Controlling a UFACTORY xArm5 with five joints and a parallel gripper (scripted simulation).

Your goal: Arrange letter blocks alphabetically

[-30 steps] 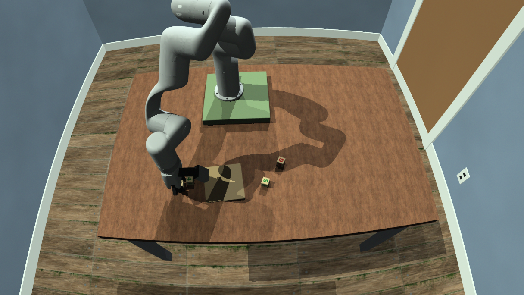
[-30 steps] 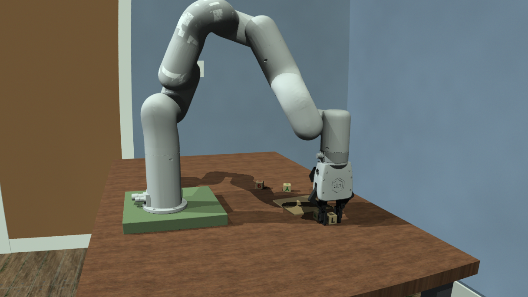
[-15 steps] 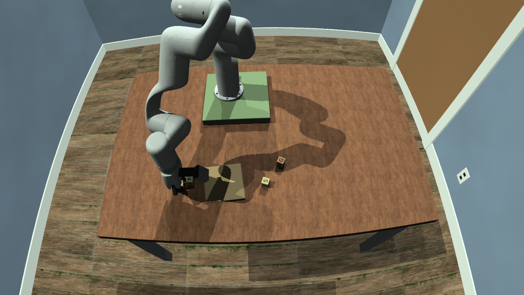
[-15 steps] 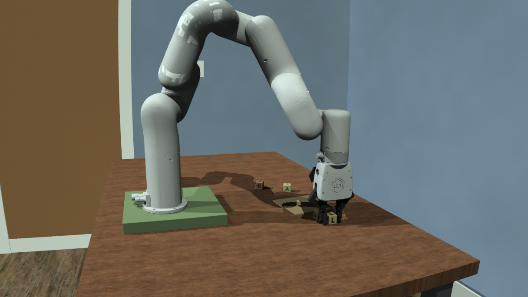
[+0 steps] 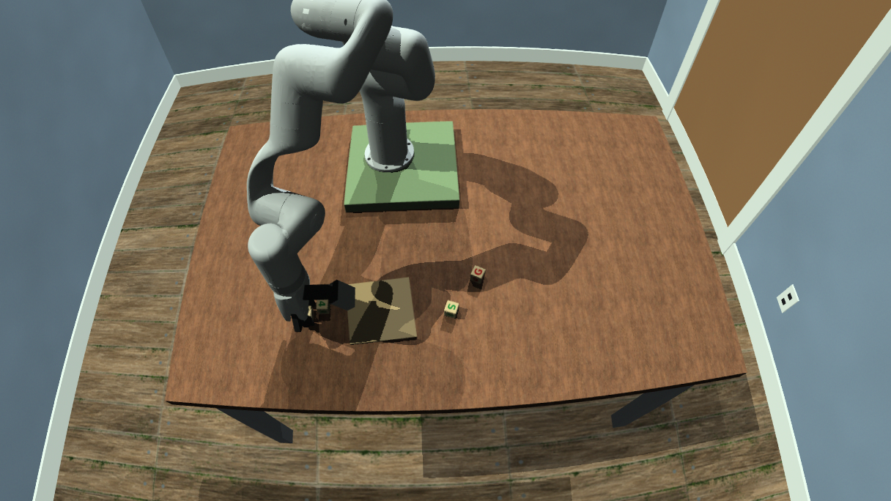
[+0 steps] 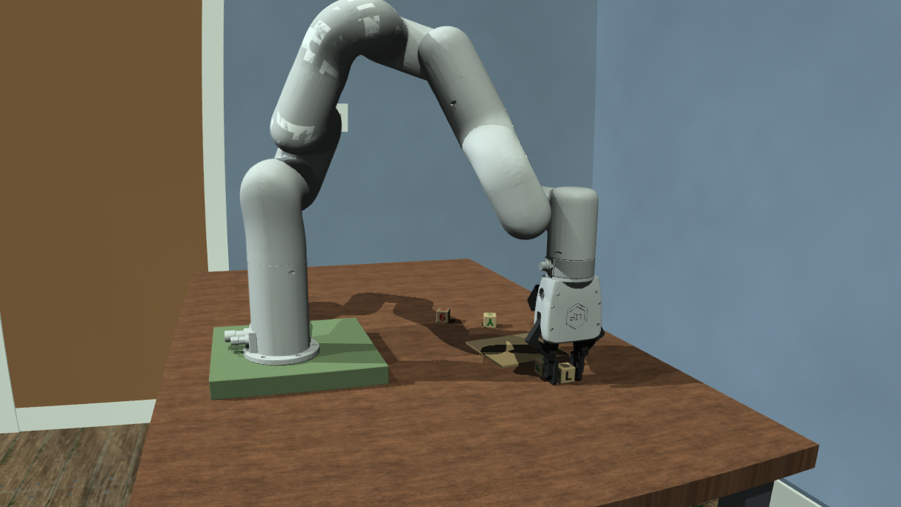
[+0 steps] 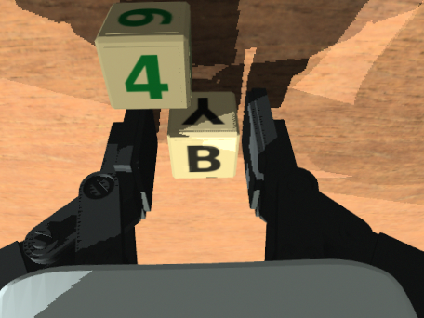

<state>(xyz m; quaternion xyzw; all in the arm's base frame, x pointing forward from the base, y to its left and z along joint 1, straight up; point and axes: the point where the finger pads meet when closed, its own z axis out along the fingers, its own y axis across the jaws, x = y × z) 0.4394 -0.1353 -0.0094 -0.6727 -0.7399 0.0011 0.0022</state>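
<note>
Right now my hand is 3 cm to the right of the cream block, 2 cm past it and 1 cm above it. Also, from my hand: tan mat 16 cm to the left, 2 cm below, 2 cm behind.
</note>
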